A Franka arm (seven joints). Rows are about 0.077 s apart.
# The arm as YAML. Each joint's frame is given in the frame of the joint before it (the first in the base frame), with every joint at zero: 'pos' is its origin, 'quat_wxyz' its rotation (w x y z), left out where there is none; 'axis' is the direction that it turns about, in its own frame. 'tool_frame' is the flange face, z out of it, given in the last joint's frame.
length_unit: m
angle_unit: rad
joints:
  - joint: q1
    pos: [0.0, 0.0, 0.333]
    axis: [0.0, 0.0, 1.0]
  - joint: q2
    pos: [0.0, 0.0, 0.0]
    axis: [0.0, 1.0, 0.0]
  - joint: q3
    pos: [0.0, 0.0, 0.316]
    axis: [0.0, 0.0, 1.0]
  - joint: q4
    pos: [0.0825, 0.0, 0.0]
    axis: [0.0, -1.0, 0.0]
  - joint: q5
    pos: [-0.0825, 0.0, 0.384]
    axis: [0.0, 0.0, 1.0]
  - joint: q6
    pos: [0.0, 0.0, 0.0]
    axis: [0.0, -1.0, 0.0]
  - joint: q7
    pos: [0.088, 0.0, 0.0]
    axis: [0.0, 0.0, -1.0]
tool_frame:
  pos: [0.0, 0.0, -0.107]
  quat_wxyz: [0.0, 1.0, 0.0, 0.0]
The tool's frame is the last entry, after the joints.
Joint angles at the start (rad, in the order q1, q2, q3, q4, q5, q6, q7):
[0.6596, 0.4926, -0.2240, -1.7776, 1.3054, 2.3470, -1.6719]
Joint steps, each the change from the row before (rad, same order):
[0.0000, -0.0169, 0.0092, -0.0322, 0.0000, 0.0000, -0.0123]
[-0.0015, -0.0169, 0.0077, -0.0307, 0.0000, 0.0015, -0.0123]
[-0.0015, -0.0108, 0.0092, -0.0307, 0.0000, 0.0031, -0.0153]
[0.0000, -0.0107, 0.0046, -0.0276, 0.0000, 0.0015, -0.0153]
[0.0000, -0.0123, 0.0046, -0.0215, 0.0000, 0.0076, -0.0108]
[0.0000, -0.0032, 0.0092, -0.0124, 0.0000, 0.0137, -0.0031]
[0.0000, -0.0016, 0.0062, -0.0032, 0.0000, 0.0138, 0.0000]
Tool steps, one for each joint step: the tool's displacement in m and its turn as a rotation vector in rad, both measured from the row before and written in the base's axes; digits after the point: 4 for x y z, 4 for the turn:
[-0.0094, 0.0000, -0.0038, -0.0018, 0.0087, 0.0130]
[-0.0082, -0.0016, -0.0030, -0.0023, 0.0060, 0.0096]
[-0.0089, -0.0011, -0.0069, -0.0065, 0.0079, 0.0121]
[-0.0076, -0.0021, -0.0053, -0.0061, 0.0049, 0.0111]
[-0.0056, -0.0016, -0.0015, -0.0048, -0.0020, 0.0046]
[-0.0045, 0.0014, -0.0033, -0.0071, 0.0003, 0.0004]
[-0.0013, 0.0013, -0.0002, -0.0047, -0.0051, -0.0038]

